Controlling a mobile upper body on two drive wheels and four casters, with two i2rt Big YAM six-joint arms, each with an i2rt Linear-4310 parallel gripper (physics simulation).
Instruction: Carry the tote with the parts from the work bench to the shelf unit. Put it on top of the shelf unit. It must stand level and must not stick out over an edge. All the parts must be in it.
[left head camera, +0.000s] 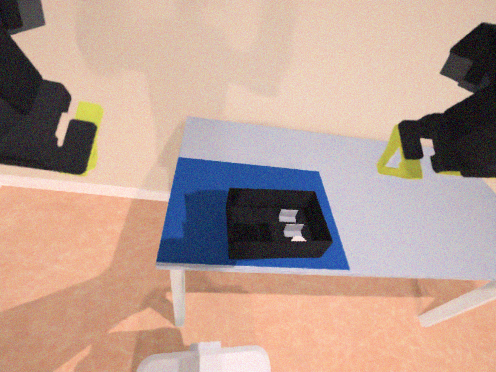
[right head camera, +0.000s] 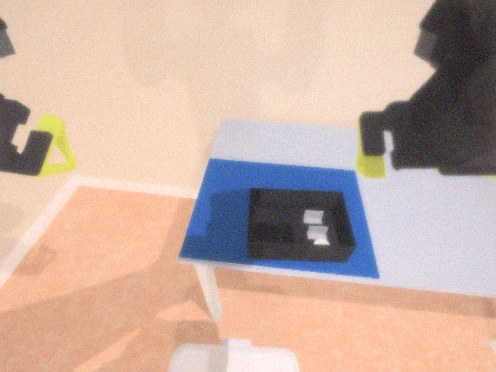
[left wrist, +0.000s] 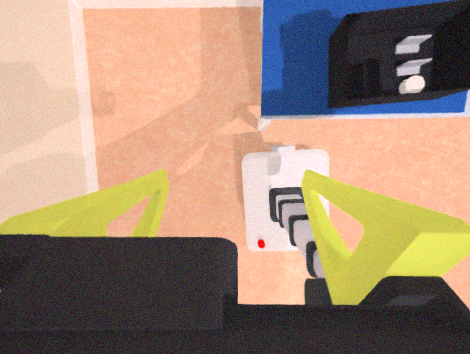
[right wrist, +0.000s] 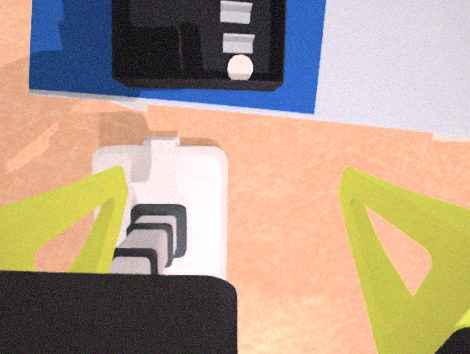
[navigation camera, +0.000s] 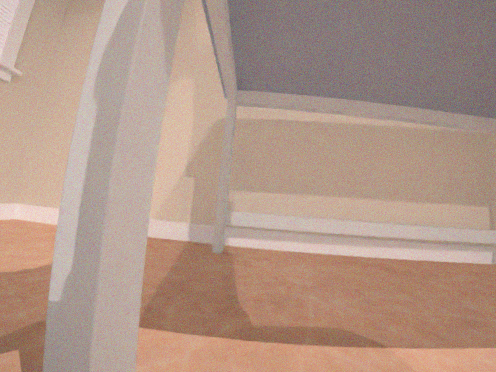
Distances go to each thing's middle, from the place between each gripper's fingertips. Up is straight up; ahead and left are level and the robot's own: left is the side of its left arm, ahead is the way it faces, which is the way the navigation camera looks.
My left hand is 460 mm above the black tote (right head camera: 276, 230), 420 mm to the left of it and 220 mm short of it.
The black tote is 460 mm below my right hand, 220 mm ahead of it and 40 mm to the left of it.
